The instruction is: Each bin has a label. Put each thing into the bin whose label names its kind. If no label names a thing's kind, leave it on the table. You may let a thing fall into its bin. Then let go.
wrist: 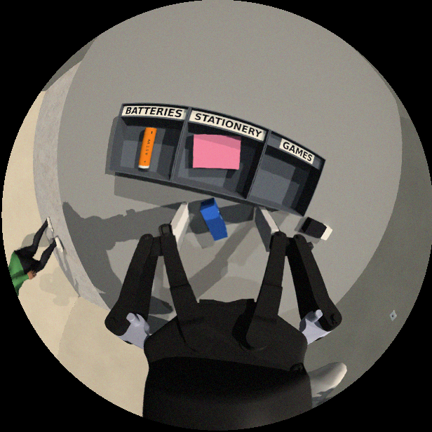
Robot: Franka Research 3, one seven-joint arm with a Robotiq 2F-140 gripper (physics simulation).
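A three-part bin tray has labels reading BATTERIES, STATIONERY and GAMES. An orange battery lies in the BATTERIES bin. A pink block lies in the STATIONERY bin. The GAMES bin holds no thing that I can see. A blue block lies on the table below the tray. A black block with a white end lies on the table to the right, outside the fingers. My gripper is open, with its fingers apart on either side of the blue block and not touching it.
The grey table reaches beyond the tray, and its light edge strip runs down the left. A person in green shows at the far left, beyond the table. The tray's near wall lies close to the fingertips.
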